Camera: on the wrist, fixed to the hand. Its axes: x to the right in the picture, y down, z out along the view.
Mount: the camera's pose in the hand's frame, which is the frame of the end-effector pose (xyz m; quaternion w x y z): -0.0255 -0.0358 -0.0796 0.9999 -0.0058 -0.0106 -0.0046
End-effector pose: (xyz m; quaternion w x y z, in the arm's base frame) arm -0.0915 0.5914 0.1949 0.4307 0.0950 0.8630 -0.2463
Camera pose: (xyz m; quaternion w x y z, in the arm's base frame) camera -0.1448 0.6022 0.2677 0.4392 0.0859 0.8602 -0.2443
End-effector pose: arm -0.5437 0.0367 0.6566 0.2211 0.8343 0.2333 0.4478
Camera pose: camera -0.6307 0.0629 0.6594 0.2305 0.8367 0.2322 0.4393
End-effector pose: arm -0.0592 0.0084 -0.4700 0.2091 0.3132 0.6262 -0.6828
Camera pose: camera -0.0520 0.0888 -0.4281 0.2144 0.3018 0.6293 -0.6833
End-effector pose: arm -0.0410 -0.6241 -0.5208 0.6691 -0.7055 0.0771 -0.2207
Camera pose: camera -0.1034 -0.6829 -0.4905 0.6647 -0.7120 0.0680 -0.2158
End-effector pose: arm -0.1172 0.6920 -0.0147 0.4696 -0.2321 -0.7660 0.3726
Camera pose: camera -0.0349 0.6801 0.0220 0.4618 -0.2273 -0.7741 0.3684
